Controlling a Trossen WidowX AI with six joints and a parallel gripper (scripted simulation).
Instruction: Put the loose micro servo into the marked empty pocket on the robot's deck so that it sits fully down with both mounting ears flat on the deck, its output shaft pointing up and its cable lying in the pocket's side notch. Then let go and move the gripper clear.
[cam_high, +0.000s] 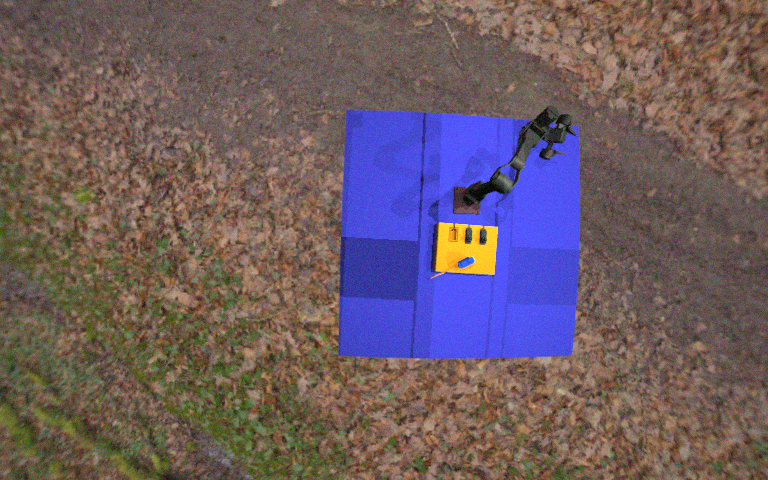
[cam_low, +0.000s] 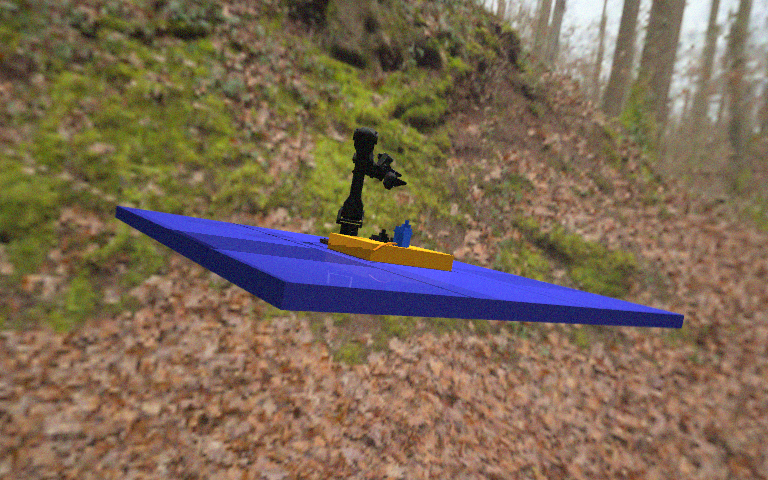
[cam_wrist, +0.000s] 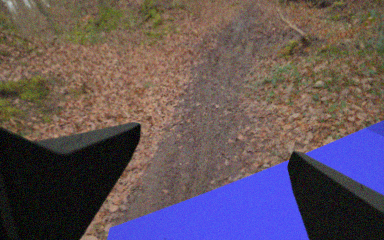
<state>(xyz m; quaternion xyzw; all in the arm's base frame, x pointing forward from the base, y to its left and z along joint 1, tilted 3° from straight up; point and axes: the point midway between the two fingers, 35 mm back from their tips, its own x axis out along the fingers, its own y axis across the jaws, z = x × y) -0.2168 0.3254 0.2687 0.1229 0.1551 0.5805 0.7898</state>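
Right now the orange deck is 50 cm ahead of my gripper tip, 36 cm to the right of it and 27 cm below it.
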